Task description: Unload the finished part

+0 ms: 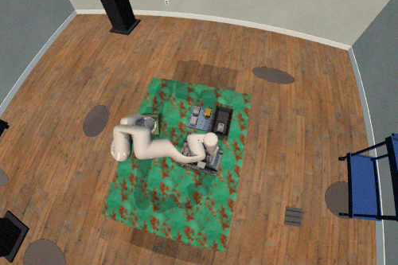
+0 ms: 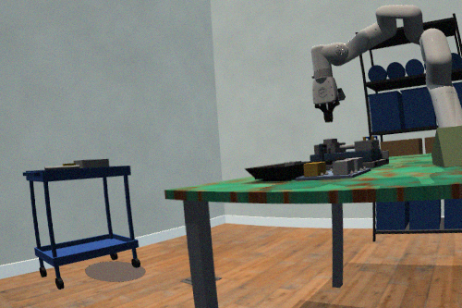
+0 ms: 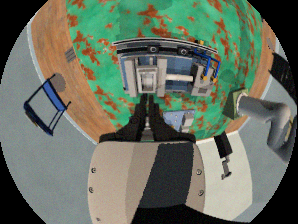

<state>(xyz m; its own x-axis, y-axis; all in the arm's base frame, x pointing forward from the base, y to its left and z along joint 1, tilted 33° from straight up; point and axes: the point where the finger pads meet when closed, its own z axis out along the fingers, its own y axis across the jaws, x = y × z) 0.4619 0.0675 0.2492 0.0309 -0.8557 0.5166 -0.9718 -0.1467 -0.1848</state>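
Right now the vise is 6 cm behind my hand and 16 cm below it. Round my hand: yellow block 13 cm behind, 34 cm to the left, 17 cm below; blue-grey plate 17 cm behind, 29 cm to the left, 20 cm below.
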